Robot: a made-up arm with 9 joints. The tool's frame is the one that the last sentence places.
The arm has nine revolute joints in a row. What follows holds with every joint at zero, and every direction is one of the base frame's.
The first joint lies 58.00 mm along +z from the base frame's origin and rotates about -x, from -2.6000 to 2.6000 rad.
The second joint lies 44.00 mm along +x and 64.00 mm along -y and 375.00 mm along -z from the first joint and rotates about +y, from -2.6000 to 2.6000 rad.
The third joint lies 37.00 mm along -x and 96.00 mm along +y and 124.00 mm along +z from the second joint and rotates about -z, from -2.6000 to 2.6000 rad.
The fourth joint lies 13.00 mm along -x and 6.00 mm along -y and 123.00 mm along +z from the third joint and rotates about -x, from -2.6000 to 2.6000 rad.
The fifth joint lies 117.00 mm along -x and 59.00 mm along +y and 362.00 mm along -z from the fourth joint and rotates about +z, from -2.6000 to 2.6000 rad.
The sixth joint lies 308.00 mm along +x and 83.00 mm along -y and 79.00 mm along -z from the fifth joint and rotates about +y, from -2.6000 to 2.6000 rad.
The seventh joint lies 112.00 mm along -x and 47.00 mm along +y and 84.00 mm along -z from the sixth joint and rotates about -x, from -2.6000 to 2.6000 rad.
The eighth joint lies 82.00 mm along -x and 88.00 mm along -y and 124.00 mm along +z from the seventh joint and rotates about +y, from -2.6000 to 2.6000 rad.
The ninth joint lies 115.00 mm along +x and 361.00 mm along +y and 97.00 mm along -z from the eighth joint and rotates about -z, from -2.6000 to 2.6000 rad.
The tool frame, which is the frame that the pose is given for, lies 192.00 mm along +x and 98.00 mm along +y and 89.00 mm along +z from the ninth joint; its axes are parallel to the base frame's.
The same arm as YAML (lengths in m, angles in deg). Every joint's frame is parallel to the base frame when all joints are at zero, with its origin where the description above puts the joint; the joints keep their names.
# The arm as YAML. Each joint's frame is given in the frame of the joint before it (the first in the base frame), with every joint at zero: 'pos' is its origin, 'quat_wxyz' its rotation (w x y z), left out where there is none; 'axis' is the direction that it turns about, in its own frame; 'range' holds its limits. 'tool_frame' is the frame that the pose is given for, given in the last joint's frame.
length_unit: m
angle_unit: deg
joints:
  - joint: joint 1
    pos: [0.0, 0.0, 0.058]
    axis: [-1.0, 0.0, 0.0]
    range: [-148.97, 148.97]
  - joint: joint 2
    pos: [0.044, -0.064, -0.375]
    axis: [0.0, 1.0, 0.0]
    range: [-148.97, 148.97]
  - joint: joint 3
    pos: [-0.037, 0.096, 0.124]
    axis: [0.0, 0.0, -1.0]
    range: [-148.97, 148.97]
  - joint: joint 4
    pos: [-0.013, -0.006, 0.123]
    axis: [-1.0, 0.0, 0.0]
    range: [-148.97, 148.97]
  - joint: joint 5
    pos: [-0.117, 0.059, -0.362]
    axis: [0.0, 0.0, 1.0]
    range: [-148.97, 148.97]
  - joint: joint 6
    pos: [0.308, -0.083, -0.079]
    axis: [0.0, 1.0, 0.0]
    range: [-148.97, 148.97]
  - joint: joint 7
    pos: [-0.112, 0.047, -0.084]
    axis: [-1.0, 0.0, 0.0]
    range: [-148.97, 148.97]
  - joint: joint 8
    pos: [-0.082, -0.088, 0.124]
    axis: [0.0, 1.0, 0.0]
    range: [-148.97, 148.97]
  - joint: joint 9
    pos: [0.115, 0.361, -0.097]
    axis: [0.0, 0.0, -1.0]
    range: [-148.97, 148.97]
tool_frame:
  pos: [0.192, 0.098, 0.089]

